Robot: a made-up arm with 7 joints.
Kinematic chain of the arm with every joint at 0, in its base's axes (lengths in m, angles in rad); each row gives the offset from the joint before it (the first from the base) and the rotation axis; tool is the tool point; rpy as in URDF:
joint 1: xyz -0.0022 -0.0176 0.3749 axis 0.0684 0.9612 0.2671
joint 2: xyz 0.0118 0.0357 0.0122 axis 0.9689 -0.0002 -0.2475
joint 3: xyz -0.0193 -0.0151 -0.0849 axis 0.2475 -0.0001 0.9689
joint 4: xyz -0.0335 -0.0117 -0.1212 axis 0.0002 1 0
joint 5: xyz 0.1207 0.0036 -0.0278 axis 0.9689 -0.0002 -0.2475
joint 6: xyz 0.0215 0.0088 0.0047 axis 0.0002 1 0
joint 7: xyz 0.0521 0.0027 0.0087 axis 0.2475 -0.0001 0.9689
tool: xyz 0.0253 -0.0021 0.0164 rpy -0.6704 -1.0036 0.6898
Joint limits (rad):
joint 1: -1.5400..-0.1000
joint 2: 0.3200..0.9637
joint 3: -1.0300..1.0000
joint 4: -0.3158..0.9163
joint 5: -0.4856..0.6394
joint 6: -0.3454..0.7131
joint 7: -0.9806..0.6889
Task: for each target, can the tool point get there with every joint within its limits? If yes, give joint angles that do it. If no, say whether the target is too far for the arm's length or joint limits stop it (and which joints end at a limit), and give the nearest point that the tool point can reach.
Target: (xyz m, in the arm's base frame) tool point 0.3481 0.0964 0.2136
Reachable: yes | joints -0.8445 0.6222 -0.2882 0.7374 0.3573 0.5218 -0.0427
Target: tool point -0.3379 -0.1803 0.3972
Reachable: no: joint limits stop it (at a limit: joint 1, joint 2, joint 3, joint 4, joint 5, joint 6, joint 7) | nearest point 0.0161 -0.1180 0.2320 | short by 0.396 m
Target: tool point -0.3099 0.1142 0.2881
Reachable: no: joint limits stop it (at a limit: joint 1, joint 2, joint 3, joint 4, joint 5, joint 6, joint 7) | nearest point 0.0116 0.0009 0.1817 | short by 0.357 m
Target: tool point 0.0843 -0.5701 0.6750
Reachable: no: too far | nearest point 0.1640 -0.1783 0.4467 | short by 0.460 m
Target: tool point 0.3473 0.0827 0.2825
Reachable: yes | joints -0.8735 0.4774 -0.0172 0.6372 -0.2756 0.1084 0.1018
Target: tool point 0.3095 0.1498 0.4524
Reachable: yes | joints -1.1467 0.7440 0.4086 0.5640 0.3186 -0.0985 -0.1228
